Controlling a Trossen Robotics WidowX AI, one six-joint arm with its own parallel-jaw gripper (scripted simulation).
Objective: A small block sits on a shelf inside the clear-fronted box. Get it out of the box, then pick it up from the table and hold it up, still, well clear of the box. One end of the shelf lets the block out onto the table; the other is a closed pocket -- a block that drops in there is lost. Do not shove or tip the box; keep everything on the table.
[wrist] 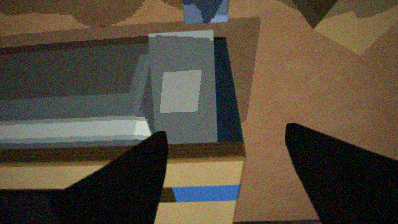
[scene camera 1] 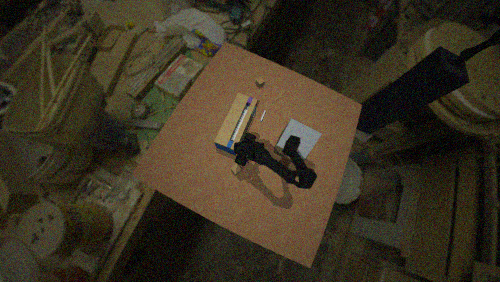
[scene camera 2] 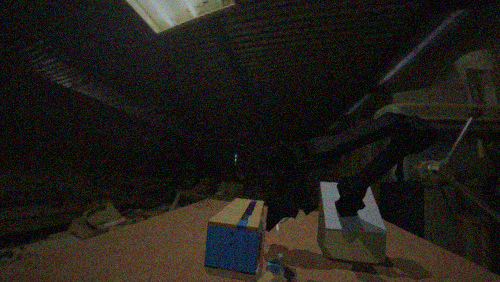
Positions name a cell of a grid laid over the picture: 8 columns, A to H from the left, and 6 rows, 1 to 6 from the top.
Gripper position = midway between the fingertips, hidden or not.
I see my gripper (scene camera 2: E5) and a box (scene camera 2: D6).
The box is seen too in the wrist view (wrist: B3) and in scene camera 1 (scene camera 1: D3). My gripper shows as well in the wrist view (wrist: E4).
